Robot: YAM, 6 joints.
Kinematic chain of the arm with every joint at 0, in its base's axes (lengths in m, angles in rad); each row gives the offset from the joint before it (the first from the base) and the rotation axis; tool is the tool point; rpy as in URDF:
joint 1: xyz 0 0 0.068 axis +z
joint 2: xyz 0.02 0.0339 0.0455 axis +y
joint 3: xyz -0.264 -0.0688 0 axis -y
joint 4: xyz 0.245 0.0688 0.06 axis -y
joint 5: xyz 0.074 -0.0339 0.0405 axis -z
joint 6: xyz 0.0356 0 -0.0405 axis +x
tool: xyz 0 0 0 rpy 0 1.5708 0
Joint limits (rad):
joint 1: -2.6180..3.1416
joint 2: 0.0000..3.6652
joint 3: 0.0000..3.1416
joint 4: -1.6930..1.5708
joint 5: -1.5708..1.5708
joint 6: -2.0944..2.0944
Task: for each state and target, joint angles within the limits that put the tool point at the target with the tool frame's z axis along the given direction. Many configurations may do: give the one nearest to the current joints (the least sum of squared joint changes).
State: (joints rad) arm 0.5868 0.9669 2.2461 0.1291 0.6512 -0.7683
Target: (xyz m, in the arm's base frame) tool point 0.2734 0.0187 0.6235 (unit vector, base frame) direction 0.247 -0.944 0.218
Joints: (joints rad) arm 0.1952 1.7403 2.2430 0.8029 1.3429 -0.7683
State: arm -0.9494 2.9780 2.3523 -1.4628 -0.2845 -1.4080
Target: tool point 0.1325 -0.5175 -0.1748 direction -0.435 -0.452 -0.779
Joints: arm -1.2838 3.4097 2.6652 -0.4471 0.5764 -1.4080
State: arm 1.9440 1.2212 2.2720 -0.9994 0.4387 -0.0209
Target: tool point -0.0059 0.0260 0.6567 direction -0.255 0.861 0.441
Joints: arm 2.1709 1.1574 2.4298 -0.7960 0.2793 -0.0209
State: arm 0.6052 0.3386 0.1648 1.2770 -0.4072 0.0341
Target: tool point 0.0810 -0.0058 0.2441 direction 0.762 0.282 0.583
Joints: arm -0.2859 0.0020 0.0019 0.7301 -0.5069 0.0341
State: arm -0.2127 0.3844 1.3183 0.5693 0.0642 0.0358
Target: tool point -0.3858 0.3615 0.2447 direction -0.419 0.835 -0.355
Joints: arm -0.7298 0.0018 2.1564 1.3749 -0.3503 0.0358
